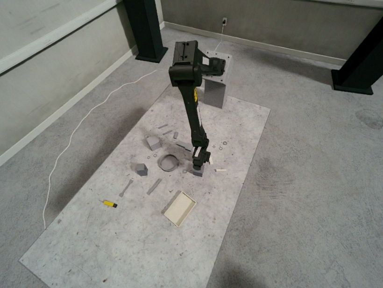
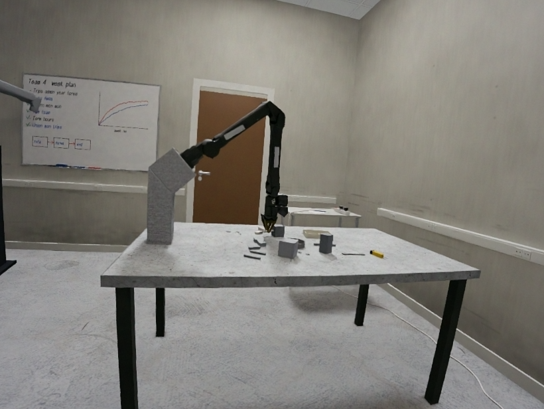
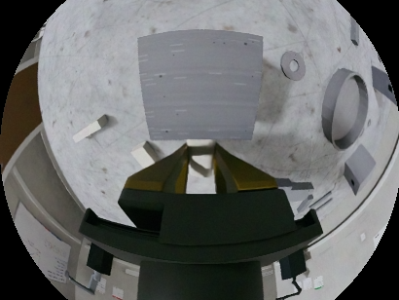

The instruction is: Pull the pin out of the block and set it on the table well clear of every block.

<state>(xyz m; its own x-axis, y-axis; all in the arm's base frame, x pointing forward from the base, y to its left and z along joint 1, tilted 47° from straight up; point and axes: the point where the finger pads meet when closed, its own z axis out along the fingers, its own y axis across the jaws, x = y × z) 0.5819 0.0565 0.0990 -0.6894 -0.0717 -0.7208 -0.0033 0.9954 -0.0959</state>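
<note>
Now: hand 50 mm short of the grey block. Round my hand: round grey dish (60 mm ahead, 200 mm to the right, 20 mm below); then cream tray (310 mm ahead, 40 mm to the right, 20 mm below).
</note>
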